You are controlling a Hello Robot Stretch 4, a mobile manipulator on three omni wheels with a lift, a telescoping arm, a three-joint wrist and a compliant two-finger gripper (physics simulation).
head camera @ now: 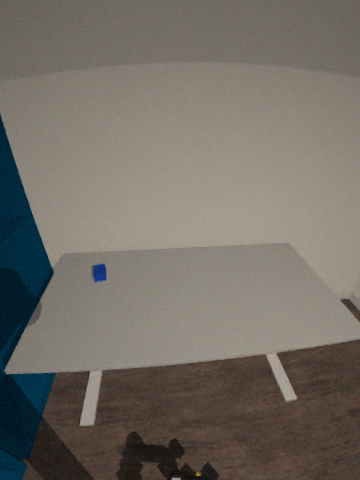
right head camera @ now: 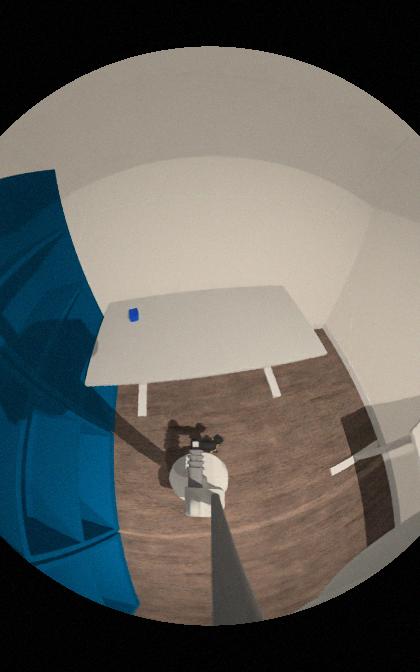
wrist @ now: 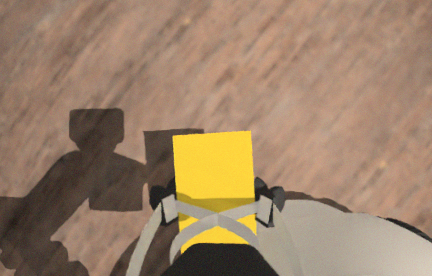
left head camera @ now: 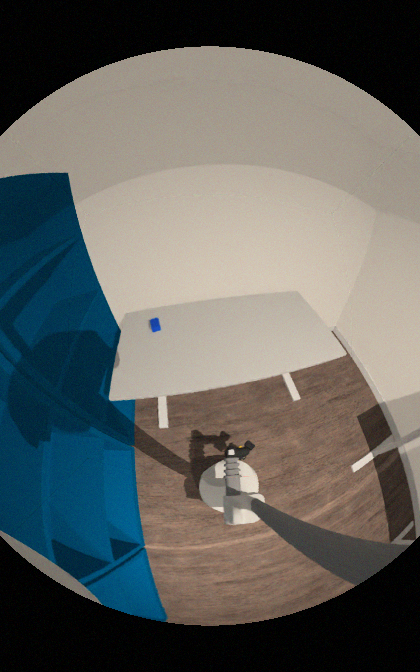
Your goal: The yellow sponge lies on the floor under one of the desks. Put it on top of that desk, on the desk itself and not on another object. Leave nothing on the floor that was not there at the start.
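Frame: origin at the robot's base, x right, y down, z ahead, level; centimetres.
Seen in the pictures: gripper, fingertip midpoint: (wrist: 217, 192).
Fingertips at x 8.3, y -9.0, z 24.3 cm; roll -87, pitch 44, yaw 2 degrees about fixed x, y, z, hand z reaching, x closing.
Observation:
Pixels of each thing's top centre, then the offset from my fingertips to it. Level surfaces: height alone.
- yellow sponge, middle of its top: (wrist: 213, 196) dy -4.7, dx +0.5, dz +0.5 cm
- desk, its level: dy -60.2 cm
- blue block, middle of its top: (head camera: 99, 269) dy -64.7, dx -54.7, dz +76.3 cm
My gripper (wrist: 217, 192) is shut on the yellow sponge (head camera: 198, 474) (left head camera: 241, 446) (wrist: 214, 162), with one finger at each long side. In the wrist view the sponge's shadow on the floor is offset to the left, so the sponge hangs above the floor. In the left and right head views the gripper is close beside the robot's round base, in front of the desk (head camera: 200, 320) (left head camera: 230, 350) (right head camera: 210, 340) and outside its front edge. The desk has a flat pale grey top. Details of the fingers are too small to see in the head views.
A blue block (head camera: 100, 273) (left head camera: 155, 325) (right head camera: 133, 315) lies at the desk top's back left. Tall blue furniture (head camera: 17, 250) (left head camera: 120, 490) (right head camera: 97, 470) stands along the left. White desk feet (head camera: 91, 400) (left head camera: 163, 412) (right head camera: 142, 400) reach forward on the floor. Another white foot (left head camera: 362, 462) (right head camera: 342, 465) shows at the right.

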